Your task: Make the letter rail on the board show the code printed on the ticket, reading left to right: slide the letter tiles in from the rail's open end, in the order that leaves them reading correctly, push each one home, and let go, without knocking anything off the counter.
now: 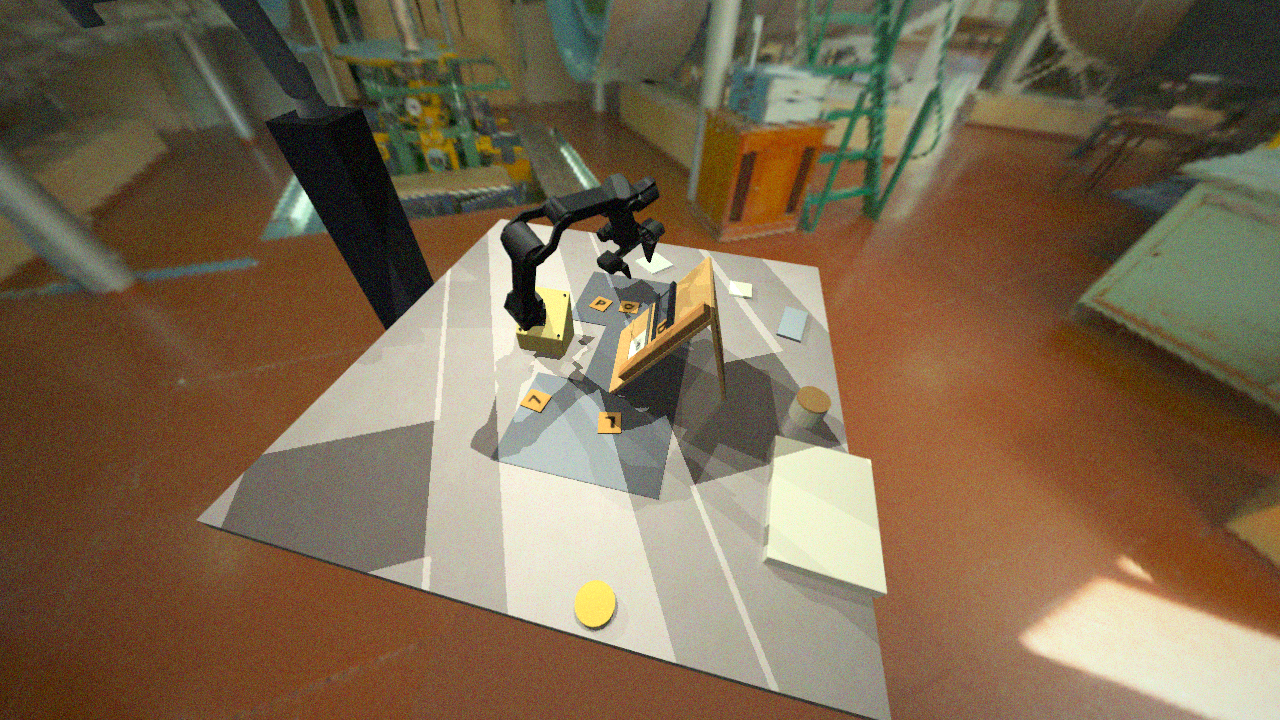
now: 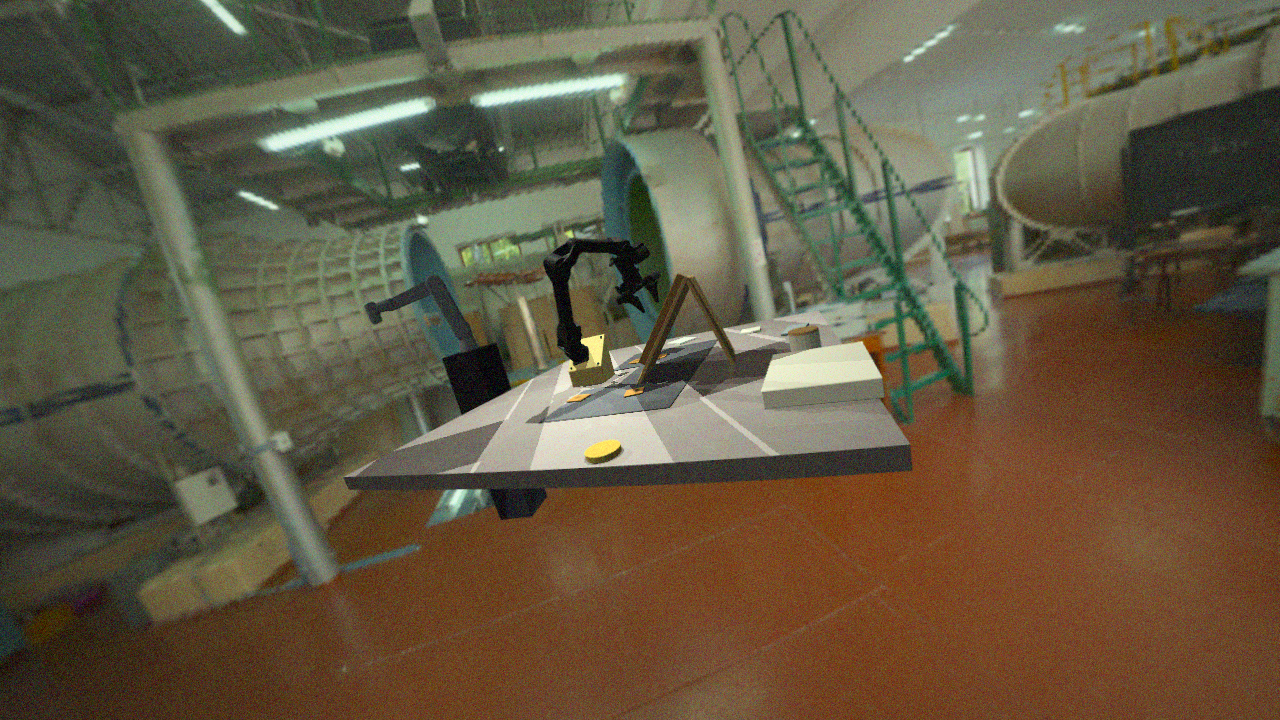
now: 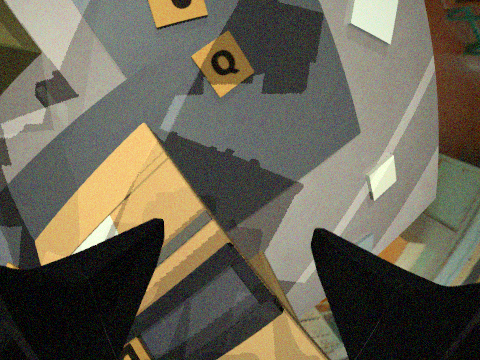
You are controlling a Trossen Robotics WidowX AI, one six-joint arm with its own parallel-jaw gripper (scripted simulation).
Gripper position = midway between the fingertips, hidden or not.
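Observation:
Holding nothing, my gripper (image 1: 639, 270) is open, and I find that same gripper (image 2: 651, 307) (image 3: 239, 233) in the other images as well. There is a wooden board here too (image 1: 690, 305) (image 2: 681, 284) (image 3: 204, 291).

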